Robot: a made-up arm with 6 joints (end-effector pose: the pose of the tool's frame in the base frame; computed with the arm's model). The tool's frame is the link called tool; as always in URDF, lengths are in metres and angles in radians. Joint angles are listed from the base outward.
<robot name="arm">
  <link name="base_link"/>
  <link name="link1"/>
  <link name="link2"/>
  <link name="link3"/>
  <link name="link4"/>
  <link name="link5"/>
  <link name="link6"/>
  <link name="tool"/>
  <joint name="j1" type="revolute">
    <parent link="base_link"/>
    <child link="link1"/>
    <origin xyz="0 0 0.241"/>
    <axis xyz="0 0 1"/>
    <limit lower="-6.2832" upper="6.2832"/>
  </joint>
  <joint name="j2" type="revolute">
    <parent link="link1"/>
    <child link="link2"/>
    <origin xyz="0 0.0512 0"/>
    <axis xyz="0 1 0"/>
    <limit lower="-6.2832" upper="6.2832"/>
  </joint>
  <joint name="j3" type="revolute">
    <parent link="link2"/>
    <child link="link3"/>
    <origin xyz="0 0 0.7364"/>
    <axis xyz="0 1 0"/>
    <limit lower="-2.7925" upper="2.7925"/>
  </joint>
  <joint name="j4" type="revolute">
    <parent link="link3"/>
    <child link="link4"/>
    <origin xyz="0 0 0.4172"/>
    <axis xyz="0 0 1"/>
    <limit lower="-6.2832" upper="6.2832"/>
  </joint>
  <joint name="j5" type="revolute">
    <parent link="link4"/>
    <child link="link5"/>
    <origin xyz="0 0 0"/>
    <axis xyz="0 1 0"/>
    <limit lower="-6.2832" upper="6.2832"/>
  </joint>
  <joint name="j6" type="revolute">
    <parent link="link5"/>
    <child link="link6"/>
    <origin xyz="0 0 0.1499"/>
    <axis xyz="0 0 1"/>
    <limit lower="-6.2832" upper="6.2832"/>
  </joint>
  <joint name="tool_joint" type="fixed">
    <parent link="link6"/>
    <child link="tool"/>
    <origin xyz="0 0 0"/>
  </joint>
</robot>
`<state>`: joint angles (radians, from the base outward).
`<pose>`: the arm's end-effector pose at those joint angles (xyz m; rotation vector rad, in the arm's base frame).
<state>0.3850 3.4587 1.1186 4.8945 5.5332 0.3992</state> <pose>-0.7513 -0.1408 -0.5480 0.7131 -1.7899 -1.0514</pose>
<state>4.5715 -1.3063 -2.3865 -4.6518 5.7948 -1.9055</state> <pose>0.0411 0.4250 -0.0369 -2.0211 -2.0078 1.0190</pose>
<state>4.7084 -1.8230 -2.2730 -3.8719 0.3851 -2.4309</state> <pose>0.0897 0.2347 -0.2300 1.2757 1.4993 -0.8129</pose>
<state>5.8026 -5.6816 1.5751 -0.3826 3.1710 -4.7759</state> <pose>0.5909 -0.2485 0.6992 -0.9435 -0.3712 1.2923</pose>
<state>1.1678 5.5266 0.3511 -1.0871 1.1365 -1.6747</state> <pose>-0.1861 -0.6130 1.2428 -0.5584 0.9021 -1.2557</pose>
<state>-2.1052 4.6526 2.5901 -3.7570 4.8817 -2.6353</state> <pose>0.1252 0.2786 0.3521 2.6580 0.5108 -1.4270</pose>
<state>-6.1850 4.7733 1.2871 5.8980 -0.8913 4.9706</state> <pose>-0.9581 0.0011 0.7607 0.6743 -1.0182 -1.4576</pose>
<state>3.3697 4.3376 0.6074 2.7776 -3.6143 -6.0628</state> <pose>0.9679 0.1472 -0.0252 -0.2778 -2.2913 0.5914</pose>
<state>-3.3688 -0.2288 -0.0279 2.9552 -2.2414 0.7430</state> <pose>0.1275 -0.0597 1.3009 -1.1126 -1.6596 0.2631</pose>
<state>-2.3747 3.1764 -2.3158 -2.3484 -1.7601 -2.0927</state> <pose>-0.1341 -0.3460 -0.3197 2.2906 0.1037 0.3237</pose>
